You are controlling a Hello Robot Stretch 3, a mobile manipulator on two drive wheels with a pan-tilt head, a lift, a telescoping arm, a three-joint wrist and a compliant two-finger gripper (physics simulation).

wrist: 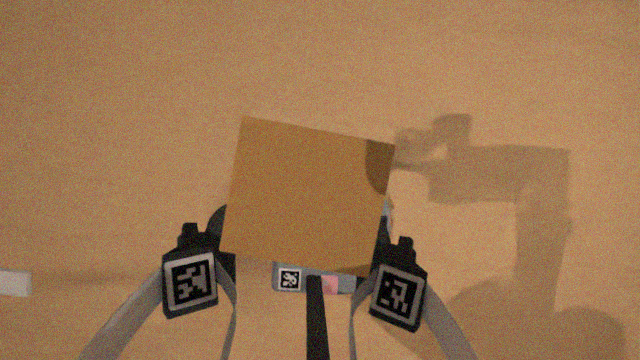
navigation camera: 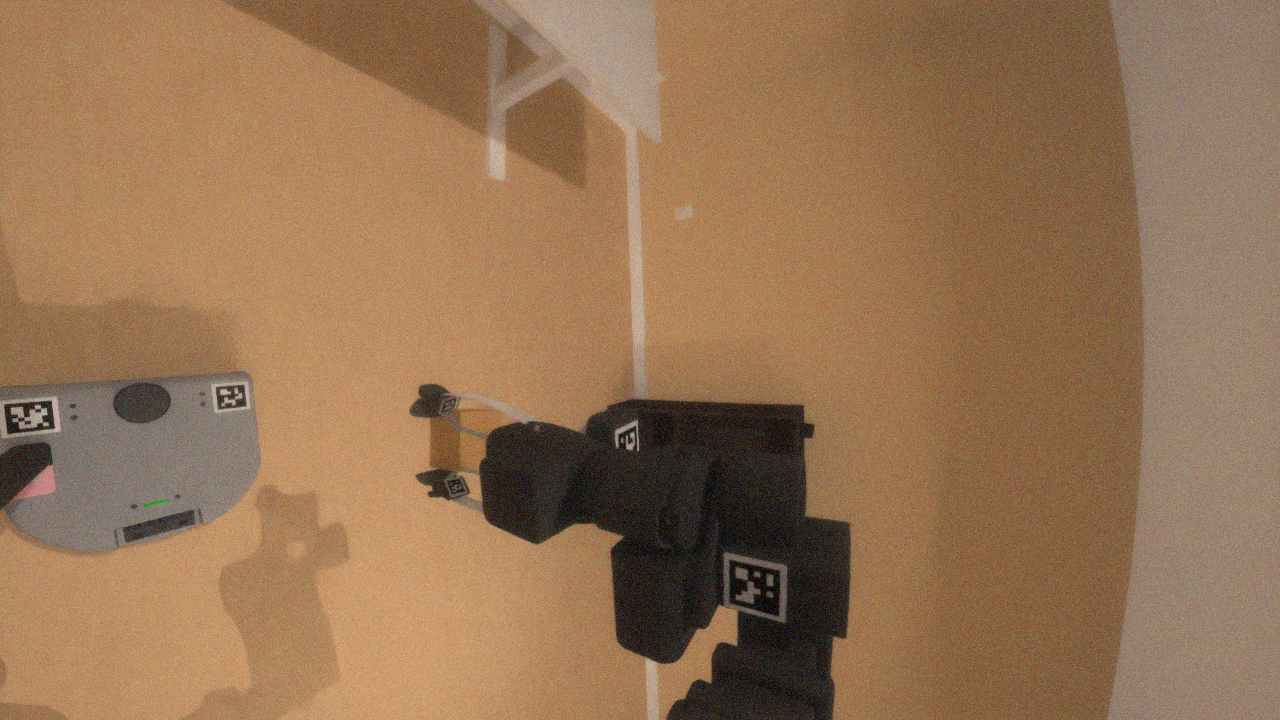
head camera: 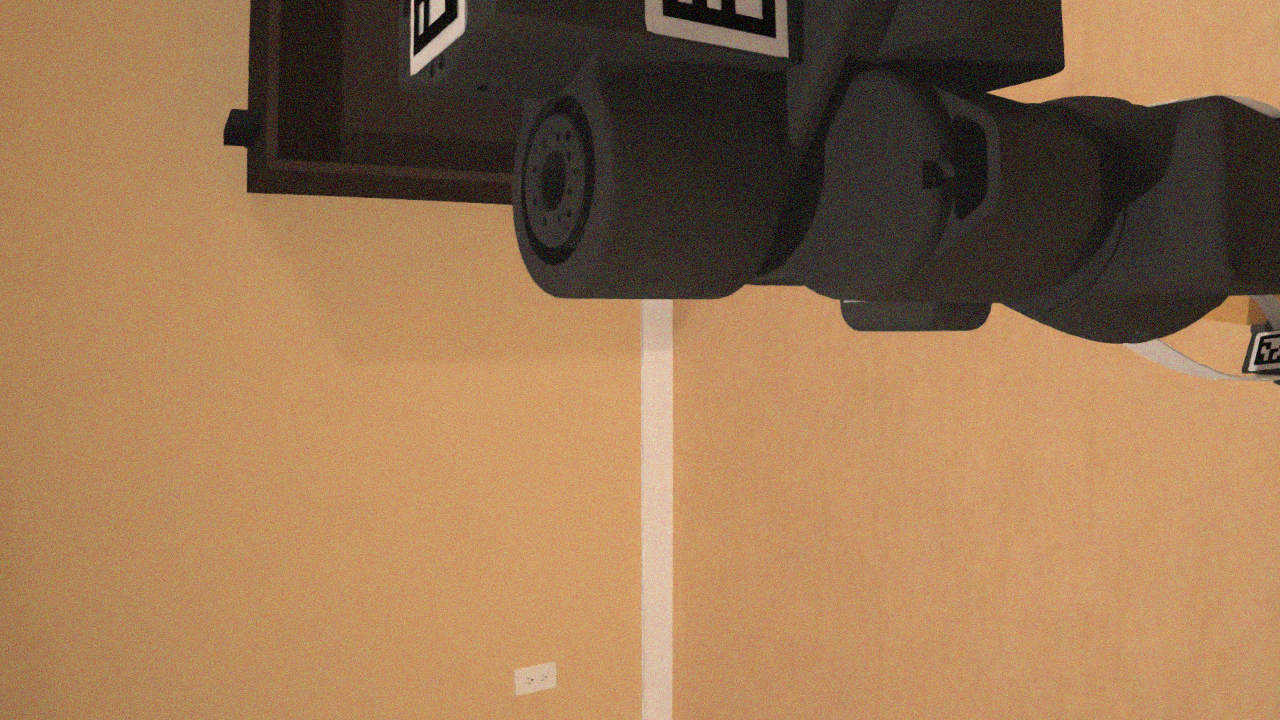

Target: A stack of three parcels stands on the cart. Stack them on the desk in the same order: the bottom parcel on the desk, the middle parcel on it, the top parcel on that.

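Pixels of known places: gripper, between the fingertips: [wrist: 298, 236] [navigation camera: 425, 438]; robot's base, origin of its link: [navigation camera: 143, 400].
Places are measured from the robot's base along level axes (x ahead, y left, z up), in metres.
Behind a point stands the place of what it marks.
My gripper [navigation camera: 435, 441] @[z 0.881, x -0.020, y -0.193 m] [wrist: 298, 236] @[z 0.881, x -0.020, y -0.193 m] is shut on a plain brown parcel [navigation camera: 474, 438] @[z 0.935, x -0.019, y -0.214 m] [wrist: 305, 185] @[z 0.935, x -0.021, y -0.227 m], one fingertip at each side. The parcel looks slightly turned in the wrist view and hangs in the air over the floor. In the head view a small piece of the parcel [head camera: 1239, 310] @[z 0.935, x 0.003, y -0.204 m] shows at the right edge, behind the dark wrist. The white desk [navigation camera: 617, 53] @[z 0.721, x 0.925, y -0.854 m] shows in part at the top of the navigation view, apart from the gripper. A dark brown piece with a raised rim [head camera: 384, 179] @[z 0.834, x -0.286, y -1.763 m] [navigation camera: 716, 409] @[z 0.650, x -0.286, y -1.788 m], perhaps the cart, is partly hidden by the arm. The other two parcels do not show.
My grey base [navigation camera: 134, 456] @[z 0.160, x -0.094, y 0.019 m] [wrist: 280, 276] @[z 0.160, x 0.024, y 0.123 m] stands left in the navigation view. The dark arm and wrist [head camera: 680, 197] @[z 1.211, x -0.014, y -0.176 m] [navigation camera: 657, 501] @[z 1.168, x -0.008, y -0.147 m] cover part of the brown piece. A white skirting strip [head camera: 657, 501] @[z 0.049, x 0.456, y -2.055 m] [navigation camera: 636, 268] @[z 0.051, x 0.577, y -2.058 m] runs along the wall, with an outlet [head camera: 535, 677] @[z 0.403, x 0.871, y -2.072 m] [navigation camera: 683, 212] @[z 0.399, x 0.881, y -2.073 m] beside it.
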